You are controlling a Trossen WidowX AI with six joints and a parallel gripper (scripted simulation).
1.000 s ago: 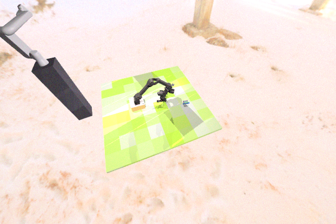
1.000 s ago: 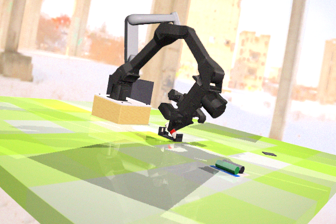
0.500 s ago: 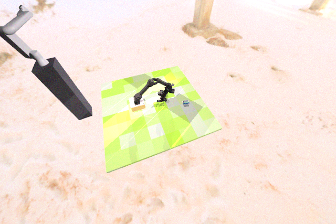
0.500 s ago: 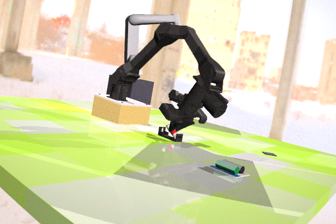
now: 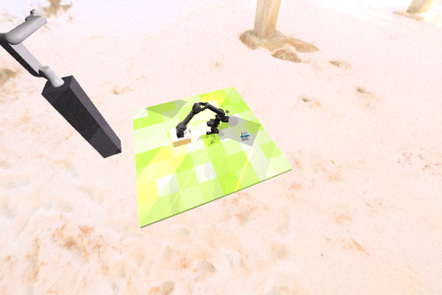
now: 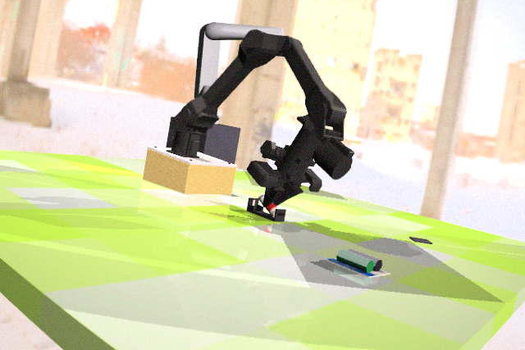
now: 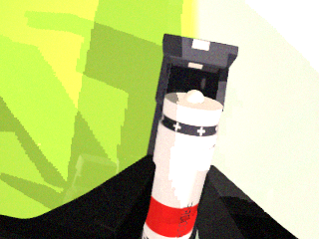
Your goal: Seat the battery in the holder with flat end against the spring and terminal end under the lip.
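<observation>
My gripper tip is now right at the battery. Round my gripper tip: black flat piece 29 cm ahead, 21 cm to the left, 2 cm below.
</observation>
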